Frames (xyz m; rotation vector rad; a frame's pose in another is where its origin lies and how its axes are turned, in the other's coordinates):
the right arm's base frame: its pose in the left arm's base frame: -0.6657 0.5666 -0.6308 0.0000 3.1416 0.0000
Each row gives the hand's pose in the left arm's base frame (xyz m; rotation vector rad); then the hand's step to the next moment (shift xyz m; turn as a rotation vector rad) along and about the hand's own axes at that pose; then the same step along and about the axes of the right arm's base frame.
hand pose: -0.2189 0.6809 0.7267 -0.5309 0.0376 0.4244
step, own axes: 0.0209 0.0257 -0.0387 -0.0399 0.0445 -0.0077
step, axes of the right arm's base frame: -0.0116 0.0087 0.0488 0.0537 0.0155 0.0224
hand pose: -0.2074 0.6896 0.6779 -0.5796 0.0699 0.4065
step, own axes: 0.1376 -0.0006 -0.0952 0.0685 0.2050 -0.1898
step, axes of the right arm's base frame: -0.1313 -0.0037 0.1037 0.0083 0.0764 0.2772
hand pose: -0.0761 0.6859 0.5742 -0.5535 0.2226 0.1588
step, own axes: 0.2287 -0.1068 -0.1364 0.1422 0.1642 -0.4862
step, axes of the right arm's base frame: -0.2200 -0.1424 0.1168 -0.0220 -0.1101 0.5205
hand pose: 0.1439 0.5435 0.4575 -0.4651 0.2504 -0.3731
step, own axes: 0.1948 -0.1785 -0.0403 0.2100 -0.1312 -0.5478
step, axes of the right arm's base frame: -0.1110 -0.2422 -0.0214 0.0224 -0.4062 0.4426
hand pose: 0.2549 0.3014 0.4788 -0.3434 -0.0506 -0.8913
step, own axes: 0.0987 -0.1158 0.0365 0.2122 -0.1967 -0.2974
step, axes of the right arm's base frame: 0.0232 -0.1298 -0.0843 0.0468 -0.3669 0.1880
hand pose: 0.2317 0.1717 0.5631 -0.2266 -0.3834 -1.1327
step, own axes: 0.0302 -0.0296 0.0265 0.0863 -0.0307 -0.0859
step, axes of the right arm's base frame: 0.0207 -0.0277 -0.0360 -0.0195 -0.1161 0.0436
